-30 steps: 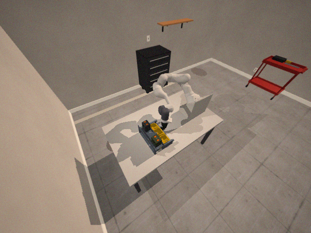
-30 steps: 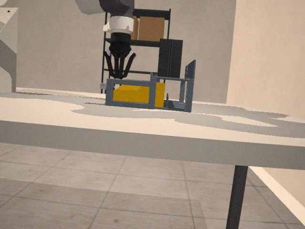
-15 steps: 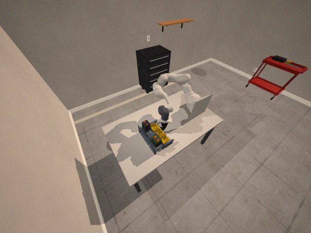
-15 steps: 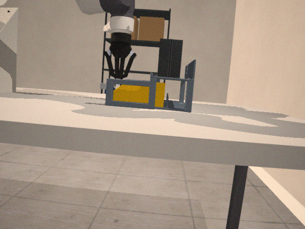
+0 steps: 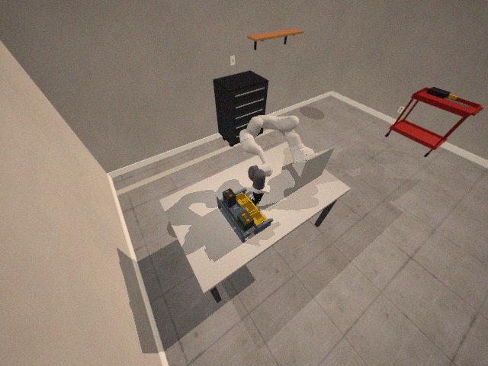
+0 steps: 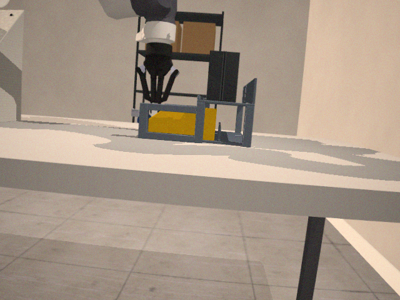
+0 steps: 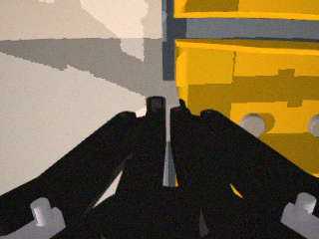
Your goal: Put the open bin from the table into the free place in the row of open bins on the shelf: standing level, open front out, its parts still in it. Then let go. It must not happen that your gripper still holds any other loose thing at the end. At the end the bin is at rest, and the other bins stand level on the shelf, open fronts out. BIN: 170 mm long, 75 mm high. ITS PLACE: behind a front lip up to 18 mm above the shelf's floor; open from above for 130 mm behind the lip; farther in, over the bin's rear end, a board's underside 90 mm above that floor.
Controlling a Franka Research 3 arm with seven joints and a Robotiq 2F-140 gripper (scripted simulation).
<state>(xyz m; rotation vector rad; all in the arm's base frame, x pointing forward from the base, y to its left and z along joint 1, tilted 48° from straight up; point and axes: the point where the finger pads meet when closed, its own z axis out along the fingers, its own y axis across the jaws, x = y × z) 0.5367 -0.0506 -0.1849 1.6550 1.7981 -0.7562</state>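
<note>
Now: hand 1 cm to the right of the grey shelf lip and 4 cm above it.
</note>
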